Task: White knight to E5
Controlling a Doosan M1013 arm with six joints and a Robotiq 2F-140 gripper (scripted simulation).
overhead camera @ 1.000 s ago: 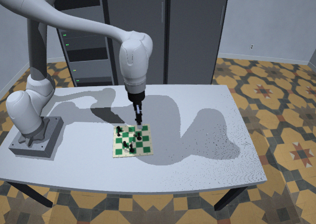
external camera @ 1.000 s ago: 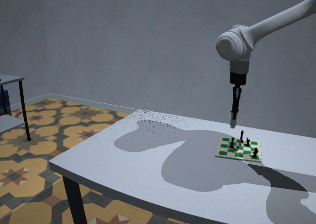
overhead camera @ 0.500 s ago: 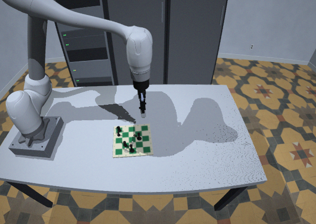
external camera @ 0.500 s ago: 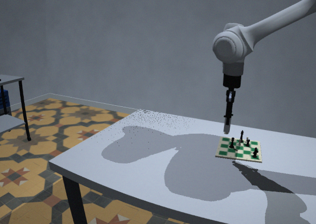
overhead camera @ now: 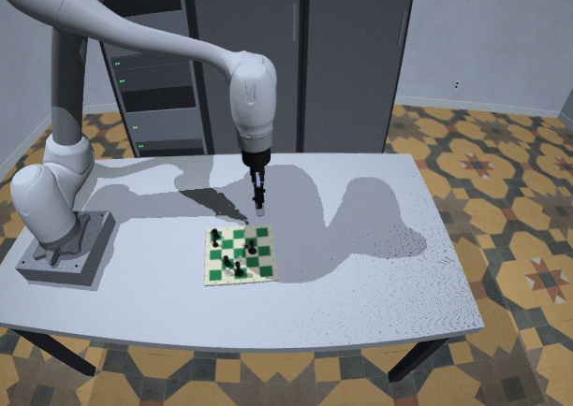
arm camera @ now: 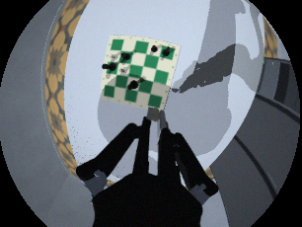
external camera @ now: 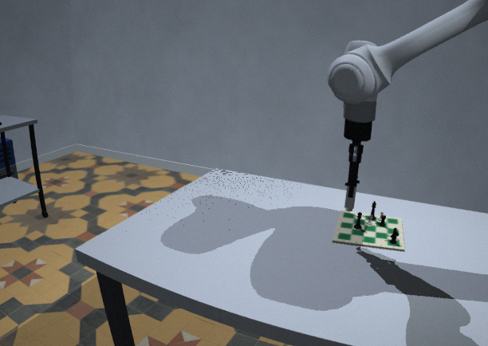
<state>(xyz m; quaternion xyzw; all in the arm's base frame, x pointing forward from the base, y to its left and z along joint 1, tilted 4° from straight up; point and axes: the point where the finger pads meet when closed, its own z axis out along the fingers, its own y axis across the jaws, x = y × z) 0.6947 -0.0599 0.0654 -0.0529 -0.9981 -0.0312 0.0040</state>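
Now: the green-and-cream chessboard 8 cm behind my hand, 7 cm to the right of it and 14 cm below it. From my hand the other things lie so: white knight 3 cm below.
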